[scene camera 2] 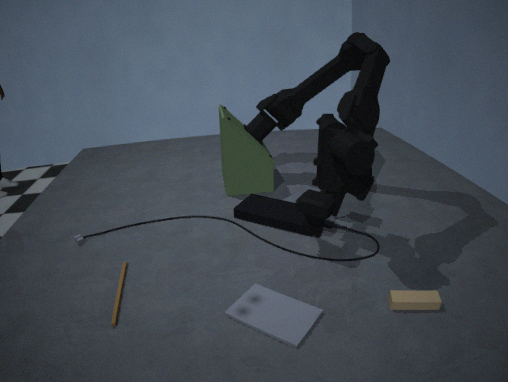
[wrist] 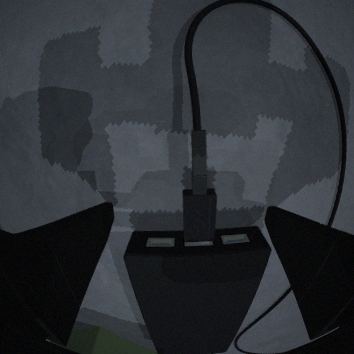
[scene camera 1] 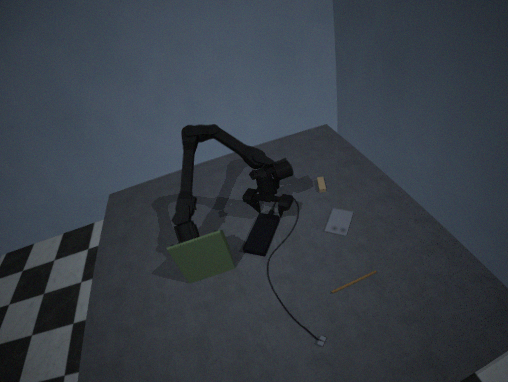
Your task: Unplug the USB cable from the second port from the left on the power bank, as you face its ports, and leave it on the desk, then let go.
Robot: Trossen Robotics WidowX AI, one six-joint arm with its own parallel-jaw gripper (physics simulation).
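Where they show: gripper, fingertip midpoint: (scene camera 2: 326, 225) (wrist: 192, 213) (scene camera 1: 270, 214); arm's base at its link origin: (scene camera 2: 252, 134) (scene camera 1: 188, 240).
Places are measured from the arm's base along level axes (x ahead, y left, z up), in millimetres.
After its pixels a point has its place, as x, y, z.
Note:
The black power bank (scene camera 1: 261, 235) {240, 22, -94} (scene camera 2: 270, 212) {258, 20, -93} (wrist: 200, 295) {274, 84, -93} lies flat, with three ports in a row on its end face. The dark USB plug (wrist: 199, 217) {302, 132, -101} sits at the middle port, the second from the left; a thin light strip shows at its base. The outer two ports are empty. The black cable (scene camera 1: 268, 270) {227, -117, -113} (scene camera 2: 285, 248) {365, 37, -112} (wrist: 341, 120) {410, 125, -113} leaves the plug, loops round and runs along the desk. My gripper (scene camera 1: 270, 212) {297, 131, -111} (wrist: 192, 213) {297, 131, -111} is open, its fingers on either side of the plug and the port end, apart from both. In scene camera 2 a finger hides the port end.
The green wedge-shaped mount (scene camera 1: 202, 257) {41, -81, -5} (scene camera 2: 247, 165) {119, -20, -41} under the arm's base stands beside the power bank. A pale card (scene camera 1: 340, 220) {535, 0, -110} (scene camera 2: 280, 315) {538, 7, -109}, an orange stick (scene camera 1: 353, 282) {469, -251, -110} (scene camera 2: 119, 295) {487, -245, -110} and a tan block (scene camera 1: 321, 184) {543, 208, -99} (scene camera 2: 415, 300) {555, 213, -99} lie on the desk. The cable's pale far end (scene camera 1: 321, 341) {315, -392, -105} (scene camera 2: 79, 239) {324, -384, -105} lies farther off.

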